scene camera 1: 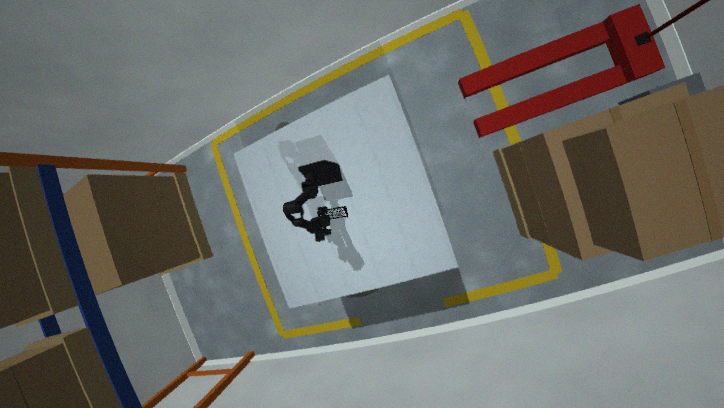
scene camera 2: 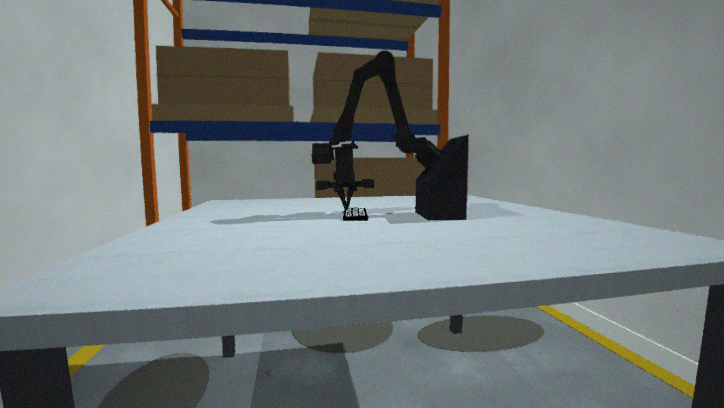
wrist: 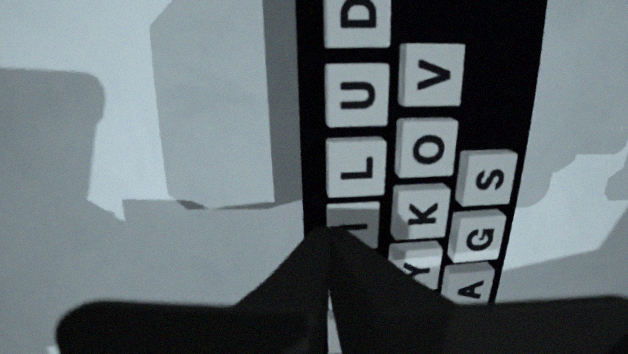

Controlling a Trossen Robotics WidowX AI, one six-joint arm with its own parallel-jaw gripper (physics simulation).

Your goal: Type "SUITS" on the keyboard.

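Frame: origin at the arm's base, x back, y right, z up, level; metres.
Seen in the pictures: gripper, fingertip midpoint: (scene camera 1: 329,218) (scene camera 2: 346,210) (wrist: 327,239); arm's base, origin of the base link: (scene camera 1: 311,176) (scene camera 2: 435,160).
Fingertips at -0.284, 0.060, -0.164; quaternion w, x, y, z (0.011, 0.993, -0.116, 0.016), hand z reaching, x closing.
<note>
Pixels of each thing's top centre, then the offset from my fingertips to it, as dx, dy, dz. Level surfaces: height alone.
- black keyboard, middle of its top: (wrist: 411,308) (scene camera 2: 355,210) (scene camera 1: 331,214) +0.023, -0.031, +0.005
- D key, middle of its top: (wrist: 358,13) +0.020, +0.063, +0.005
- U key, middle of its top: (wrist: 357,96) +0.016, +0.043, +0.005
- L key, middle of its top: (wrist: 357,170) +0.012, +0.023, +0.005
- I key, middle of its top: (wrist: 353,227) +0.009, +0.003, +0.001
- S key, middle of its top: (wrist: 489,180) +0.052, +0.010, +0.005
- pale table, its level: dz -0.011
The black keyboard (scene camera 1: 346,215) (scene camera 2: 355,218) (wrist: 500,75) lies on the table with white lettered keys. In the wrist view the left column shows the D key (wrist: 358,20), U key (wrist: 357,95), L key (wrist: 356,167) and I key (wrist: 354,222). The S key (wrist: 487,178) is in the right column, above G and A. The T key does not show in the wrist view. My gripper (scene camera 2: 346,207) (wrist: 327,239) is shut and empty. Its tips are at the I key, covering its lower left part; whether they touch it I cannot tell.
The keyboard lies on a pale table (scene camera 1: 405,202) (scene camera 2: 202,273), near the arm's black base (scene camera 1: 324,173) (scene camera 2: 443,184). Away from the table are a shelf rack (scene camera 1: 75,253) (scene camera 2: 145,152) with cardboard boxes, more stacked boxes (scene camera 1: 658,187) and a red pallet jack (scene camera 1: 635,45).
</note>
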